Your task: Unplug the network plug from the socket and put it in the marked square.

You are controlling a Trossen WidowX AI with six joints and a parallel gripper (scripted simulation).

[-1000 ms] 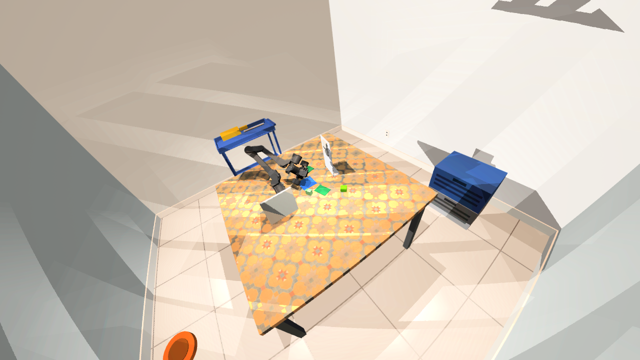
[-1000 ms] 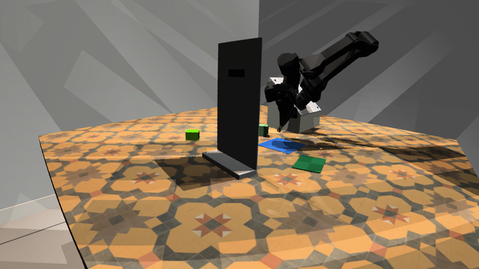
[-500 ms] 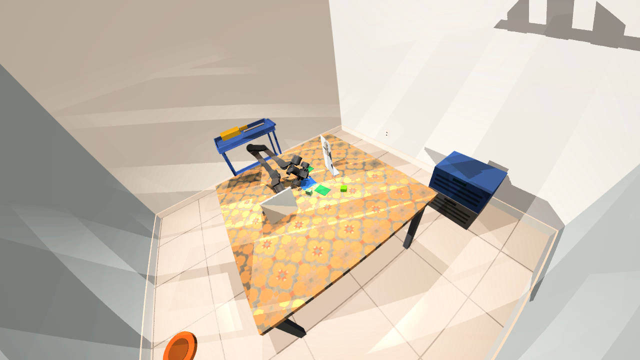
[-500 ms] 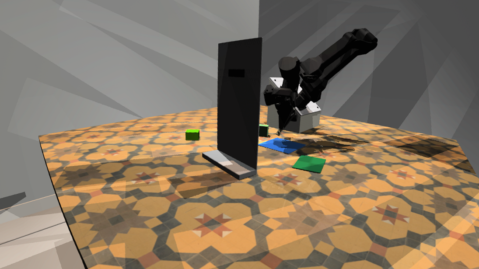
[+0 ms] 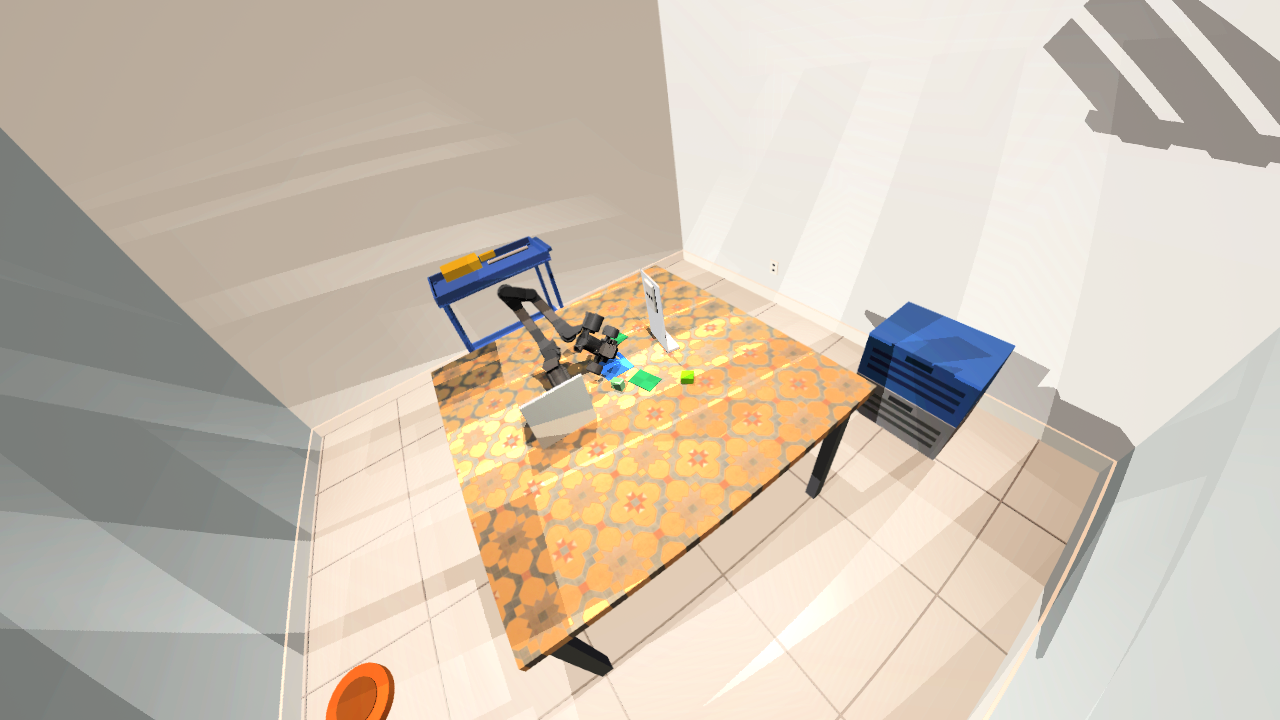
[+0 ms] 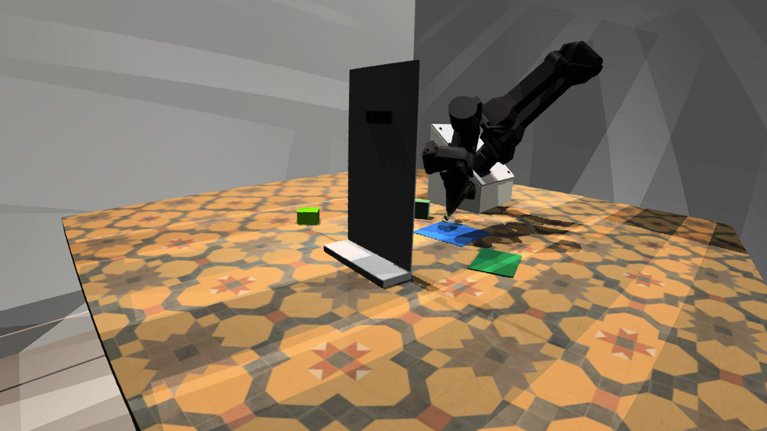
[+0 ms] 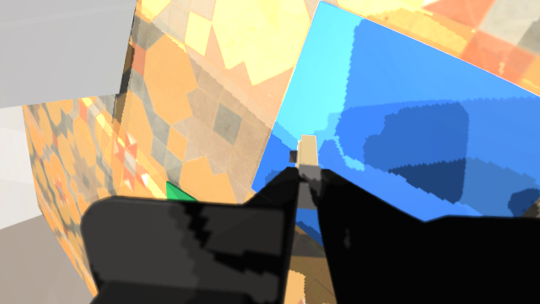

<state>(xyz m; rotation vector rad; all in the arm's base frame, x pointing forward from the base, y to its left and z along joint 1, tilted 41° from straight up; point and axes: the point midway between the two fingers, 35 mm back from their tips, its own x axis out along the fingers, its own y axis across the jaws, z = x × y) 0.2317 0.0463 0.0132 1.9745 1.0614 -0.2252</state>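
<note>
My gripper tip is 40 mm above the blue square and 10 mm past it. Also, from my gripper tip: green square 140 mm to the left, 80 mm ahead, 40 mm below; yellowish tab 10 mm below, 10 mm ahead; network plug 10 mm ahead.
</note>
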